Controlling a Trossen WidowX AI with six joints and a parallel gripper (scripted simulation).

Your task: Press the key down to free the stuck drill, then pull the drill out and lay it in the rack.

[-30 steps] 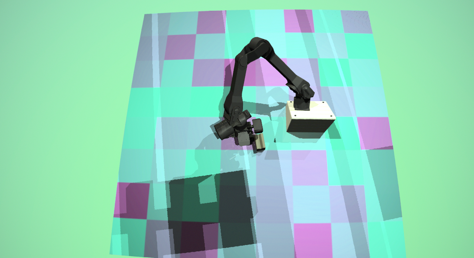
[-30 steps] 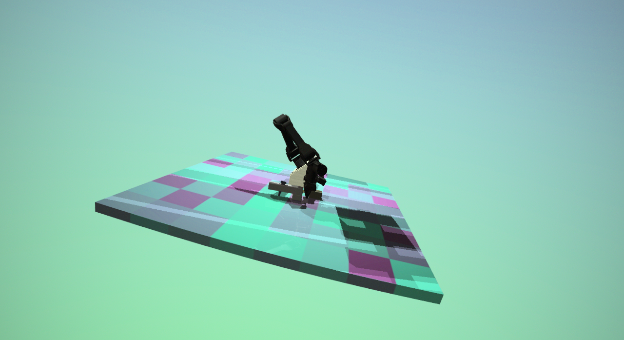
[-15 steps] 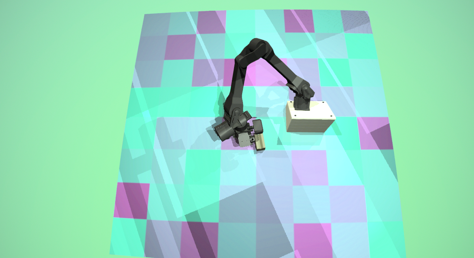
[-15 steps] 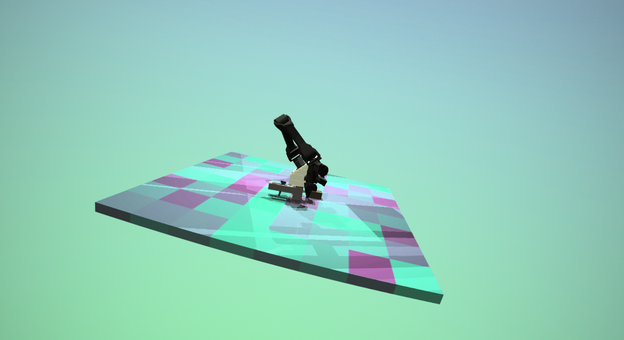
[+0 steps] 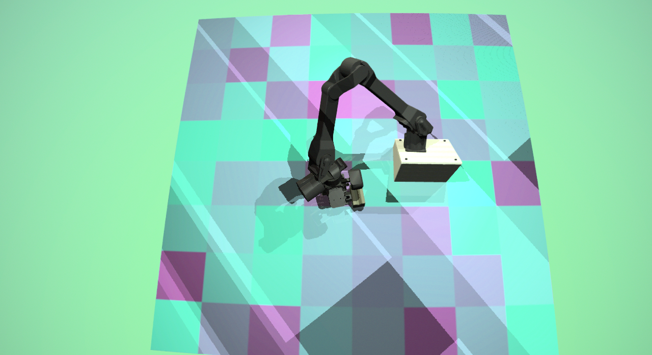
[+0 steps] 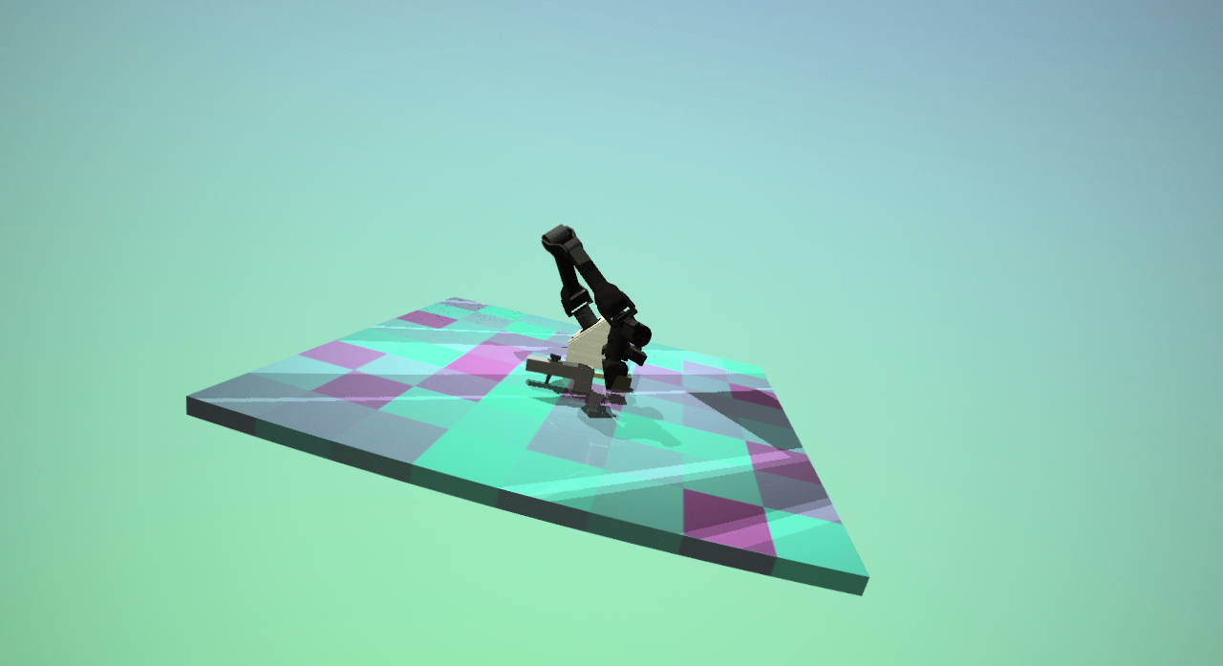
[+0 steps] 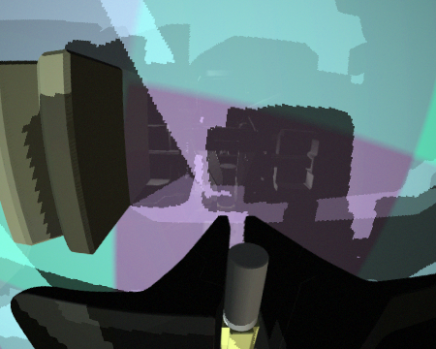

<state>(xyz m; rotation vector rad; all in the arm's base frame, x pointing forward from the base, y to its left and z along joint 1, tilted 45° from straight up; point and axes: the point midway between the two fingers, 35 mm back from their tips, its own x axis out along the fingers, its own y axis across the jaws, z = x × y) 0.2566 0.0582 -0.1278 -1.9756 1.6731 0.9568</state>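
Now: gripper tip 1 cm short of the drill, 5 cm to the left of it and 3 cm below it. From my gripper tip the other things lie so: grey fixture (3 cm ahead, 13 cm to the right, 2 cm above); olive rack (8 cm behind, 1 cm to the left).
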